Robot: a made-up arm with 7 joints.
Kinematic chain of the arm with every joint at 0, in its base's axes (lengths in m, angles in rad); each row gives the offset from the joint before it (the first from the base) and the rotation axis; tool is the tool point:
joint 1: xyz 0 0 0.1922 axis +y
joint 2: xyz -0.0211 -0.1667 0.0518 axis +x
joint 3: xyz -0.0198 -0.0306 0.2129 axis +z
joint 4: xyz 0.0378 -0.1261 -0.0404 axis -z
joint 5: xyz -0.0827 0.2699 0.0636 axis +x
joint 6: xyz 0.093 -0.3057 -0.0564 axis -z
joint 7: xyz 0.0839 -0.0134 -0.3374 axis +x
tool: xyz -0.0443 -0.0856 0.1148
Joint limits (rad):
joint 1: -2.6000..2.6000
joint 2: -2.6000..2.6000
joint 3: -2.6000..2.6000
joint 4: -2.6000..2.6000
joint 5: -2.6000..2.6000
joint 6: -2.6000..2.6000
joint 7: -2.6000..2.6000
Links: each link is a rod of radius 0.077 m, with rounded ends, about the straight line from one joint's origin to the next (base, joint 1, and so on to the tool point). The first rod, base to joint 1, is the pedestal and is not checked.
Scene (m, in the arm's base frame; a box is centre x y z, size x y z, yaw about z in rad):
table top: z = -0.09
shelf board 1: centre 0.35 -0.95 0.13 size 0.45 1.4 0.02 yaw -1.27
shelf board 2: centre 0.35 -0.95 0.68 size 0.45 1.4 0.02 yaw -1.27
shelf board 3: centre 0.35 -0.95 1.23 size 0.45 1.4 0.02 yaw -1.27
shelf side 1: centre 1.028 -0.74 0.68 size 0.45 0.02 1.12 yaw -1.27
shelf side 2: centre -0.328 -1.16 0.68 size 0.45 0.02 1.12 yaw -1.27
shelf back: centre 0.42 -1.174 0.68 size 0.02 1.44 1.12 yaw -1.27
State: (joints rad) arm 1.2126 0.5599 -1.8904 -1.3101 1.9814 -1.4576 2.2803
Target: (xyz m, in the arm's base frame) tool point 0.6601 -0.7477 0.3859
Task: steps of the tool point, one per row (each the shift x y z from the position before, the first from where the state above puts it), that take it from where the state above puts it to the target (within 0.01 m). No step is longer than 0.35 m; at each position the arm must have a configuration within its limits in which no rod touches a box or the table.
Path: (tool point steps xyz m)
1: 0.1535 -0.2128 0.1335
2: 0.0541 -0.2719 0.1149
3: -0.0550 -0.2905 0.0694
4: -0.1548 -0.2638 0.0045

